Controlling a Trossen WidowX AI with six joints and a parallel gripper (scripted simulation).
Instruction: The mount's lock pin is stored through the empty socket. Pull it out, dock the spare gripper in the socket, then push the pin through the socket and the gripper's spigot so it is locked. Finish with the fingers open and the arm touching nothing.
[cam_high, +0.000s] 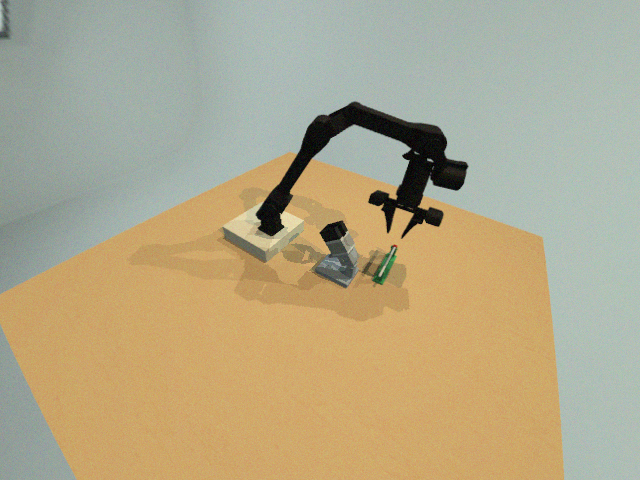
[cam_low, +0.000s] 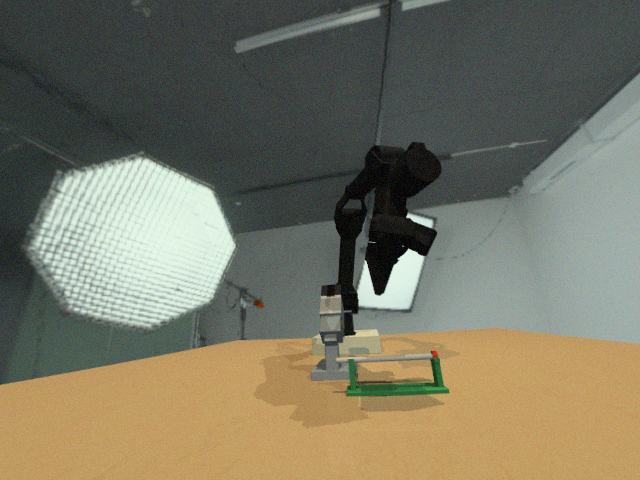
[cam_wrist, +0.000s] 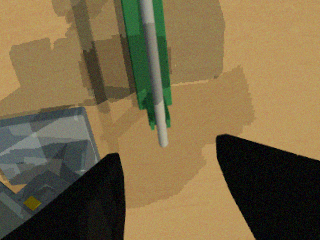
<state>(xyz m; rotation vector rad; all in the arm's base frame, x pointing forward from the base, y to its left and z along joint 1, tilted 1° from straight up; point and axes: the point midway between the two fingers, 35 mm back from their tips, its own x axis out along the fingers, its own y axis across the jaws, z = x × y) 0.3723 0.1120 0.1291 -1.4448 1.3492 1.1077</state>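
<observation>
The green rack is 12 cm below my gripper tip and 1 cm to the left of it. Round my gripper tip: spare gripper (12 cm behind, 10 cm to the right, 2 cm below); then grey mount (10 cm to the right, 10 cm behind, 9 cm below).
</observation>
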